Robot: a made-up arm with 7 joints.
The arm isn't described. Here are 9 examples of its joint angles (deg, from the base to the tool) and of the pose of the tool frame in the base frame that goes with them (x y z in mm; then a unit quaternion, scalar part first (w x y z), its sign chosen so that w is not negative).
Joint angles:
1: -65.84 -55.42 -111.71 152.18 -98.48 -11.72 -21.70
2: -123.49 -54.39 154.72 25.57 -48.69 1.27 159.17
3: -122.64 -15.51 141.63 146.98 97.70 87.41 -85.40
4: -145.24 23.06 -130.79 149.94 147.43 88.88 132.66
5: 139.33 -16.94 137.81 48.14 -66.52 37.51 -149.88
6: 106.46 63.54 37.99 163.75 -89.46 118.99 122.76
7: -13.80 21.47 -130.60 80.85 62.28 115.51 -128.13
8: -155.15 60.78 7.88 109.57 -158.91 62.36 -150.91
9: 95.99 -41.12 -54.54 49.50 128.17 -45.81 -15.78
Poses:
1: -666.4 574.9 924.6 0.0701 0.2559 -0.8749 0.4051
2: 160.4 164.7 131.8 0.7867 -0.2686 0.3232 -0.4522
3: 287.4 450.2 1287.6 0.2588 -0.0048 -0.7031 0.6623
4: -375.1 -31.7 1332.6 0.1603 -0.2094 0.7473 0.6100
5: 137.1 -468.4 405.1 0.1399 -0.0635 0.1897 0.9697
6: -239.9 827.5 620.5 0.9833 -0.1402 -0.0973 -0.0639
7: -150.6 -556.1 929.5 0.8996 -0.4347 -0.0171 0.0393
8: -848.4 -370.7 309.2 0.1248 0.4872 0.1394 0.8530
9: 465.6 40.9 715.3 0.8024 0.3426 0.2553 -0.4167
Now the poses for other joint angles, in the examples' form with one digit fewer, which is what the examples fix.
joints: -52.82 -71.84 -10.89 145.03 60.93 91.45 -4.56
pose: -420 646 1040 0.619 -0.525 -0.583 0.028
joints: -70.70 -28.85 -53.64 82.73 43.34 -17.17 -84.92
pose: -462 -230 1112 0.228 -0.638 0.235 -0.697
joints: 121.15 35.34 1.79 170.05 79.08 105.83 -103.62
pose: -414 420 1157 0.481 -0.465 0.531 -0.520
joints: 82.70 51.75 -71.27 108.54 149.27 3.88 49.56
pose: 678 573 700 0.601 0.737 0.054 -0.304
